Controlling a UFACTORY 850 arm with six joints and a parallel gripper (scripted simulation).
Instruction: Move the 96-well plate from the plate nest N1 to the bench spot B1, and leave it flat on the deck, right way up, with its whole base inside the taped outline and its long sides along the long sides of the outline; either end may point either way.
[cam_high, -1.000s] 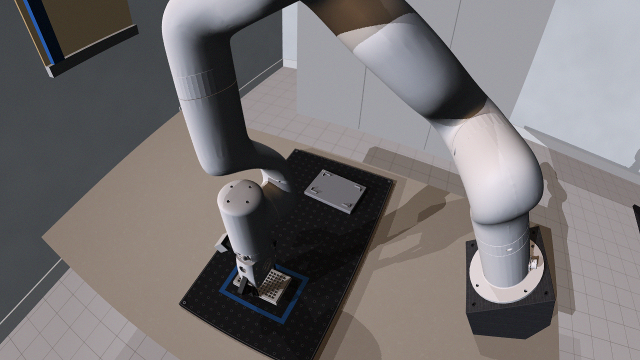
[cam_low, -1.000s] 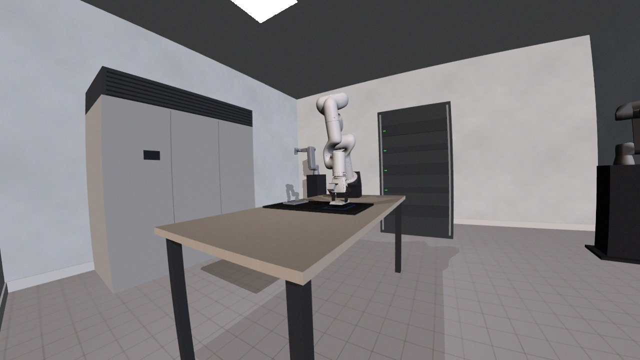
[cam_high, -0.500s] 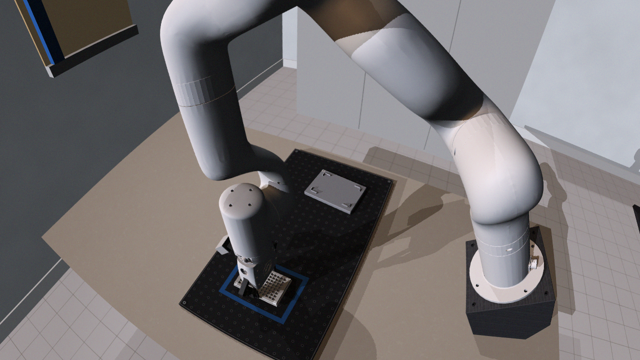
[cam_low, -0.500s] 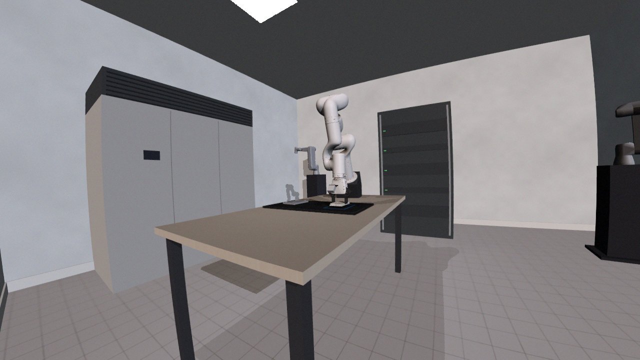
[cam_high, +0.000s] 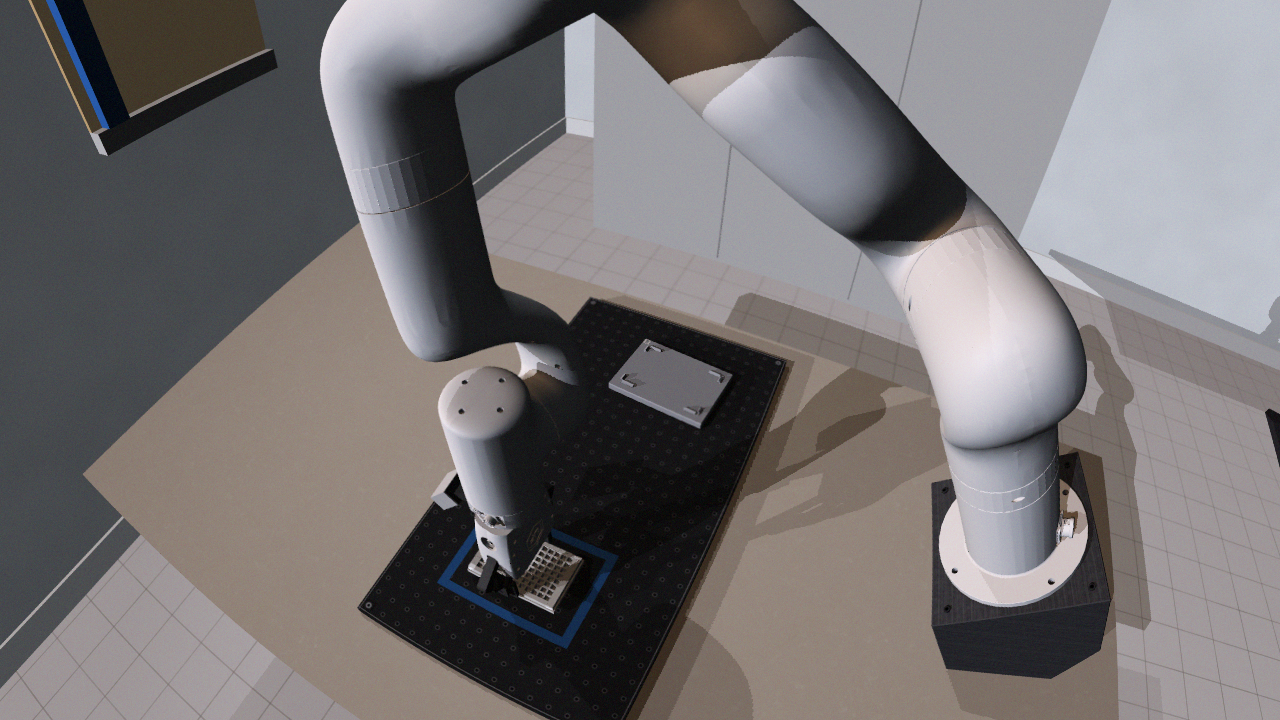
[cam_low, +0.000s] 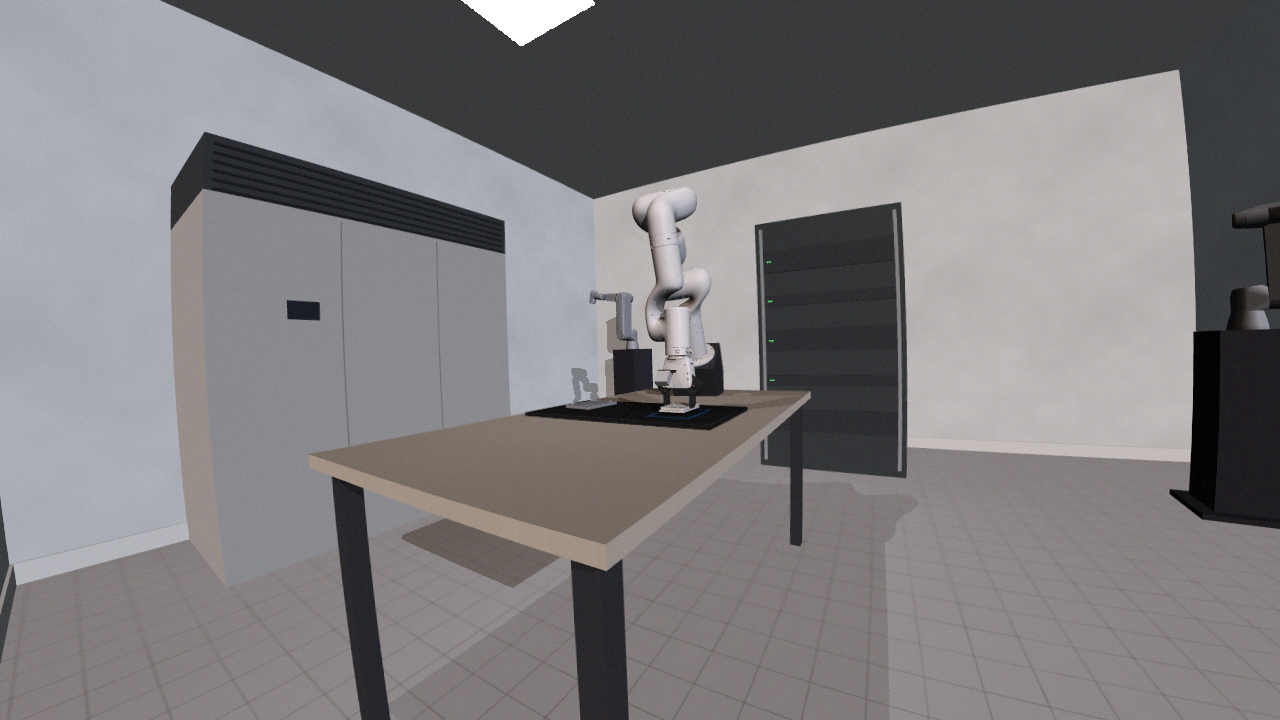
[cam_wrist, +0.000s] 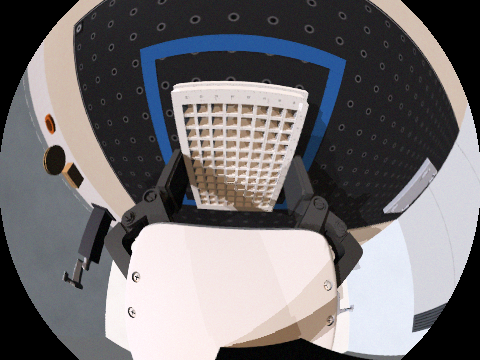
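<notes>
Right now the white 96-well plate is 1 cm below my hand. From my hand the other things lie so: grey plate nest N1 (39 cm to the right, 3 cm ahead, 2 cm below).
</notes>
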